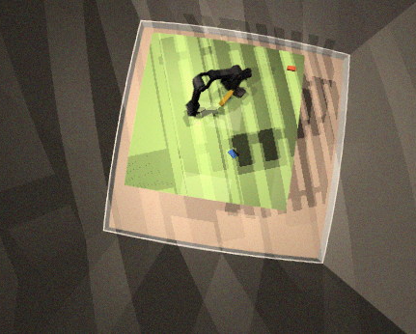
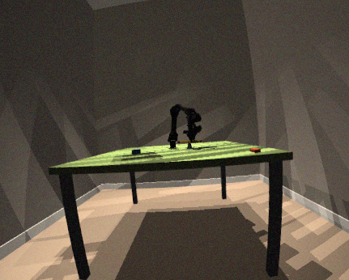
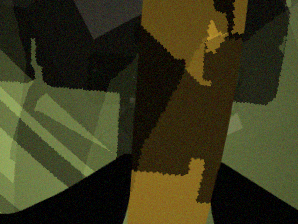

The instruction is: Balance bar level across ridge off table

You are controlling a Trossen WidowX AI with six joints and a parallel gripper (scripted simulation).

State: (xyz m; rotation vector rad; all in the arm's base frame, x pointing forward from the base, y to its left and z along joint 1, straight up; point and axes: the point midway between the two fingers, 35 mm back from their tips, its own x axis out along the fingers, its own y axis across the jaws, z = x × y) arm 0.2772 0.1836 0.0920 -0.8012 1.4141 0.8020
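Right now my gripper tip is 2 cm past the orange-yellow bar and 3 cm to the left of it. From my gripper tip the other things lie so: blue block (8 cm ahead, 46 cm to the right, 4 cm below); then red block (46 cm ahead, 32 cm to the left, 5 cm below).
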